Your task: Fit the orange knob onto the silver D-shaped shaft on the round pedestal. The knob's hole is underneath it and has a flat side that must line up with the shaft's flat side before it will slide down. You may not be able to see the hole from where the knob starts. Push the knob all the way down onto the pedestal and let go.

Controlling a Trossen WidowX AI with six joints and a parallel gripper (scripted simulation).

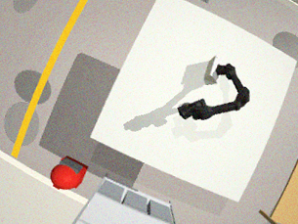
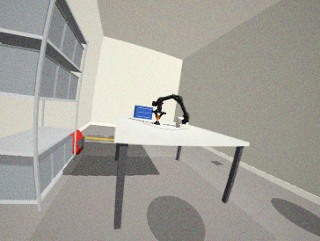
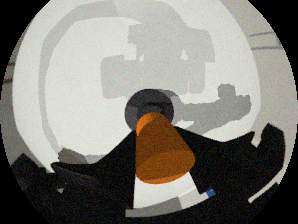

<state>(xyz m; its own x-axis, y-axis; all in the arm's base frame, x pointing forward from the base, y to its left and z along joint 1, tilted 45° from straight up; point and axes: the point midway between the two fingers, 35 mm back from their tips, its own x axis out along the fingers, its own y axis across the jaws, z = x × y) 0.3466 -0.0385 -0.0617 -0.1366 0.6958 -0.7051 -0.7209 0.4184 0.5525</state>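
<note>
Now: the orange knob 3 cm above my gripper tip. Also, from my gripper tip: dark round pedestal (4 cm below).
</note>
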